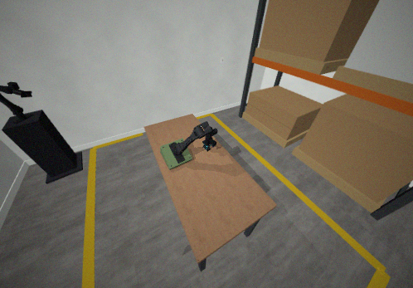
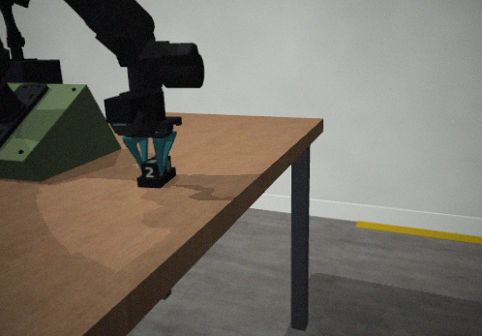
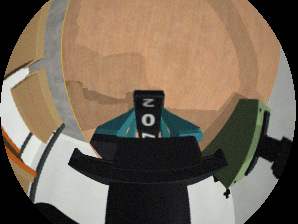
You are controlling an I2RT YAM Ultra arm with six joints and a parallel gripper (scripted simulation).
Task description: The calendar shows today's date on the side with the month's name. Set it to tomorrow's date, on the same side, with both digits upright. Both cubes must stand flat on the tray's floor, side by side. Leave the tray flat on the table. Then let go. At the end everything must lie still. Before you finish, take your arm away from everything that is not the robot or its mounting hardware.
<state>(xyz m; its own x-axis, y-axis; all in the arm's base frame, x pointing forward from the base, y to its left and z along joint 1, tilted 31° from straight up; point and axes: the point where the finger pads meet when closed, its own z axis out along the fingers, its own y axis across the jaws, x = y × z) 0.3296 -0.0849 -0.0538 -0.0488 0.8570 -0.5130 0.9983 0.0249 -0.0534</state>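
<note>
The black cube is right at my hand. From my hand the other things lie so: black tray (20 mm to the left, 20 mm below).
</note>
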